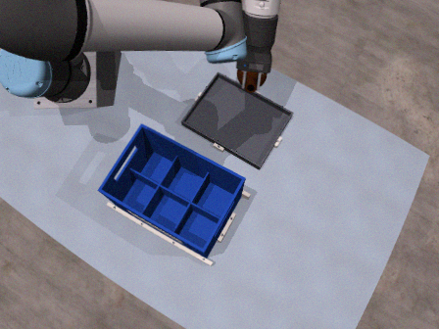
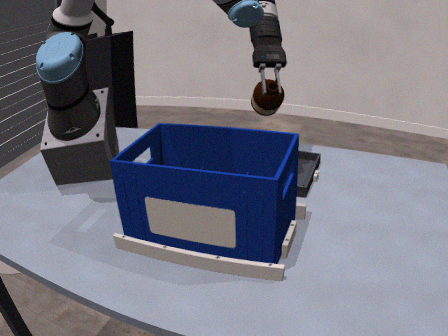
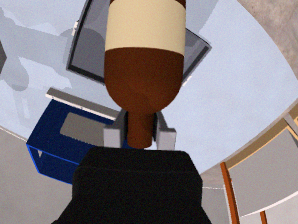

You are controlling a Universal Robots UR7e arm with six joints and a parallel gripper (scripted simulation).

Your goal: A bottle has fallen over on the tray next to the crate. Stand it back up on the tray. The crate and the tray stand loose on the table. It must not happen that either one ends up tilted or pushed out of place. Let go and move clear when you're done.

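The bottle lies 40 mm to the left of my hand, 30 mm below it and 20 mm behind it. The rest, counted from my hand: dark tray: 190 mm below, 20 mm to the right, 20 mm behind; blue crate: 300 mm to the right, 120 mm below, 20 mm behind.
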